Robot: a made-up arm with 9 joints. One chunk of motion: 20 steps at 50 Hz.
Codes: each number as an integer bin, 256 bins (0 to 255) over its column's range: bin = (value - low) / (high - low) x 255, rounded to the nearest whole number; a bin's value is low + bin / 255 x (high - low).
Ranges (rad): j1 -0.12..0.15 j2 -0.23..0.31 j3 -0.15..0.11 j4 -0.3..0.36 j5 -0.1..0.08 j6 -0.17..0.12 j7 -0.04..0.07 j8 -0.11..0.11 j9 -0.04..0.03
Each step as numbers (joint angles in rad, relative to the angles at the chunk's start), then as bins.
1 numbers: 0.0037 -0.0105 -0.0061 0.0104 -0.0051 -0.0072 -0.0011 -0.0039 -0.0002
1 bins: 117 104 141 120 134 143 90 123 145
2 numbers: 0.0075 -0.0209 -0.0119 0.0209 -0.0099 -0.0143 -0.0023 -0.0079 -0.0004
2 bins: 120 99 135 124 128 137 87 118 144
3 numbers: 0.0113 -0.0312 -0.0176 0.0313 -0.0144 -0.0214 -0.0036 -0.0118 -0.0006
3 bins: 124 94 130 128 121 131 84 114 144
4 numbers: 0.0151 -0.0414 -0.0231 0.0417 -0.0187 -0.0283 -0.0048 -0.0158 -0.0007
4 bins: 128 89 124 132 115 125 82 109 143
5 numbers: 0.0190 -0.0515 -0.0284 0.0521 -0.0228 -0.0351 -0.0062 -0.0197 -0.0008
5 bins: 131 84 119 136 109 119 78 105 143
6 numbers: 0.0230 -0.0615 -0.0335 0.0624 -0.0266 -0.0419 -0.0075 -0.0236 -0.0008
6 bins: 135 80 114 140 104 113 75 100 143
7 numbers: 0.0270 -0.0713 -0.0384 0.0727 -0.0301 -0.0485 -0.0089 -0.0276 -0.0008
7 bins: 139 75 109 144 99 107 72 96 143
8 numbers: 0.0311 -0.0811 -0.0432 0.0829 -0.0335 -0.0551 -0.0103 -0.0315 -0.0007
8 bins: 143 70 105 148 94 101 69 91 143
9 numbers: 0.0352 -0.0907 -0.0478 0.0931 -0.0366 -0.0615 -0.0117 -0.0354 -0.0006
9 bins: 147 66 100 152 90 95 66 86 144
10 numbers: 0.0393 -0.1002 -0.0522 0.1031 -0.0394 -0.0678 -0.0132 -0.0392 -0.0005
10 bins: 150 61 96 156 86 90 62 82 144
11 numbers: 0.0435 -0.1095 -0.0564 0.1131 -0.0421 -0.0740 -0.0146 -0.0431 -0.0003
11 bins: 154 57 92 160 82 84 59 78 145
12 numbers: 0.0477 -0.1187 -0.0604 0.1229 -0.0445 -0.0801 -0.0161 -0.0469 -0.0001
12 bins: 158 53 88 163 79 79 55 73 145
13 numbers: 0.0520 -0.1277 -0.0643 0.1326 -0.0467 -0.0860 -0.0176 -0.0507 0.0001
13 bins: 162 48 84 167 76 74 52 69 146
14 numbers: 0.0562 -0.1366 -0.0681 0.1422 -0.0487 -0.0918 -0.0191 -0.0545 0.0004
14 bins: 166 44 80 171 73 69 48 64 147
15 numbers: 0.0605 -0.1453 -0.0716 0.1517 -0.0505 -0.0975 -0.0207 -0.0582 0.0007
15 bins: 170 40 77 175 70 64 45 60 148
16 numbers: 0.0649 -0.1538 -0.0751 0.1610 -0.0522 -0.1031 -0.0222 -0.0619 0.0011
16 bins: 175 36 73 178 68 59 41 56 150
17 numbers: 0.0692 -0.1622 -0.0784 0.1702 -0.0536 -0.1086 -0.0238 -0.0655 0.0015
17 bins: 179 32 70 182 66 54 38 52 151
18 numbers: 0.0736 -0.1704 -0.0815 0.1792 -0.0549 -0.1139 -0.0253 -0.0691 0.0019
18 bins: 183 28 67 185 64 49 34 47 153
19 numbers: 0.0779 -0.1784 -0.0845 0.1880 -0.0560 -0.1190 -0.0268 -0.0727 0.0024
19 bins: 187 24 64 189 62 45 31 43 154
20 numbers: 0.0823 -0.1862 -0.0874 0.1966 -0.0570 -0.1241 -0.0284 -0.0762 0.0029
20 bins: 191 21 61 192 61 40 27 39 156
